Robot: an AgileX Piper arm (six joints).
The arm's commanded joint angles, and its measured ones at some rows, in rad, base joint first. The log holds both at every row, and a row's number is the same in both.
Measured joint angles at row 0:
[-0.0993 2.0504 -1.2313 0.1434 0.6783 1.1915]
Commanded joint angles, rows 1 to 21:
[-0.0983 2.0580 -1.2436 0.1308 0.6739 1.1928]
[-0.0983 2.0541 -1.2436 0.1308 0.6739 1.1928]
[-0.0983 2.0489 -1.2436 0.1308 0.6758 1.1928]
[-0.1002 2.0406 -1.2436 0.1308 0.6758 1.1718]
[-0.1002 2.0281 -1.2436 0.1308 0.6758 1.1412]
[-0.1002 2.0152 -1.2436 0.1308 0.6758 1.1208]
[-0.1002 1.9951 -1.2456 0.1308 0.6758 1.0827]
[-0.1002 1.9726 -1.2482 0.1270 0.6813 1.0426]
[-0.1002 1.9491 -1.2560 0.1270 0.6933 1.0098]
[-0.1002 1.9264 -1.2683 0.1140 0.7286 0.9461]
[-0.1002 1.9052 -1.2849 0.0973 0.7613 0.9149]
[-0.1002 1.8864 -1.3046 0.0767 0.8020 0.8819]
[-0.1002 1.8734 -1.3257 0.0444 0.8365 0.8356]
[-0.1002 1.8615 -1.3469 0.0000 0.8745 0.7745]
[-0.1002 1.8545 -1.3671 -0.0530 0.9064 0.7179]
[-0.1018 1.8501 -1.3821 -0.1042 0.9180 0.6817]
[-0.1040 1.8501 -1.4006 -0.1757 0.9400 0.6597]
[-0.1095 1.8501 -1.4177 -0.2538 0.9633 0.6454]
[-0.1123 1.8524 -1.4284 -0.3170 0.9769 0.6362]
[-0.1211 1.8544 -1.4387 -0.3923 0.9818 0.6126]
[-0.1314 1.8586 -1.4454 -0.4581 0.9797 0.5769]
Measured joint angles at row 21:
[-0.1016 1.8578 -1.4058 -0.1910 0.9381 0.6828]
